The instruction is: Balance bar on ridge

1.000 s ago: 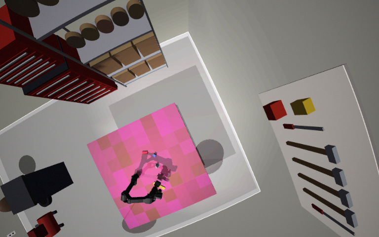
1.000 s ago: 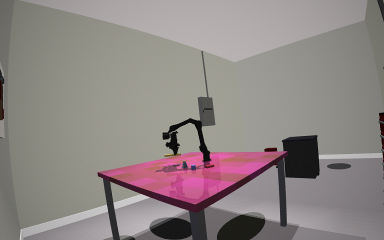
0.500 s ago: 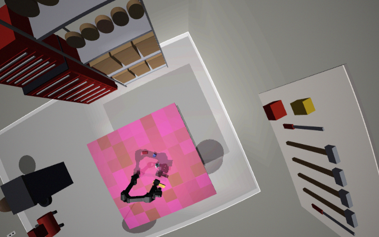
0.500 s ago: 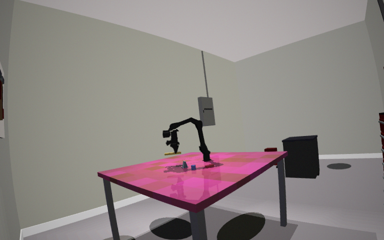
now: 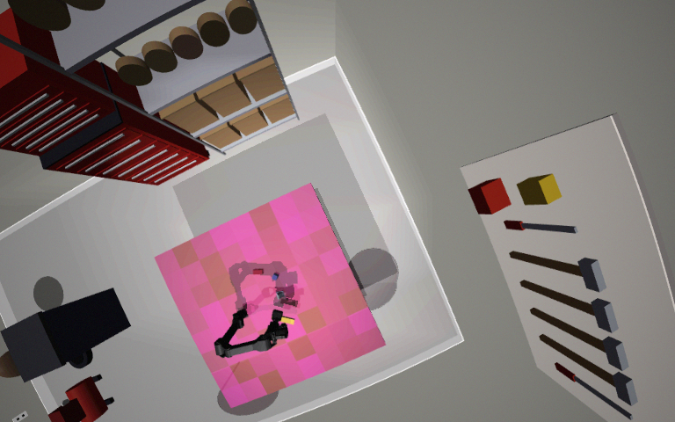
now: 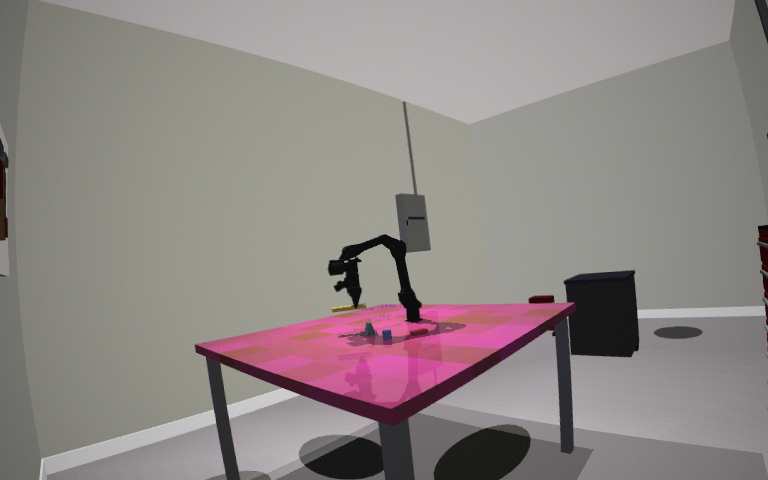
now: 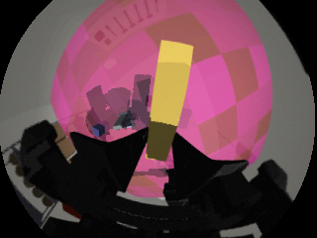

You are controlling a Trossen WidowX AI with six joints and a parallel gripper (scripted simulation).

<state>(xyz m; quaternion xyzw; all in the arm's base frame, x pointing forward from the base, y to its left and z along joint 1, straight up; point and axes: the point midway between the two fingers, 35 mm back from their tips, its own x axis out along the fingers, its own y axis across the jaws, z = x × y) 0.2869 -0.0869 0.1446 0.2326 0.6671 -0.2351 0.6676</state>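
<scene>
Now: the yellow bar 20 mm to the right of my gripper tip and 20 mm ahead of it. Round my gripper tip: small blue cube: 240 mm to the left, 90 mm below, 60 mm ahead; then small red block: 320 mm to the left, 100 mm below, 40 mm behind.
</scene>
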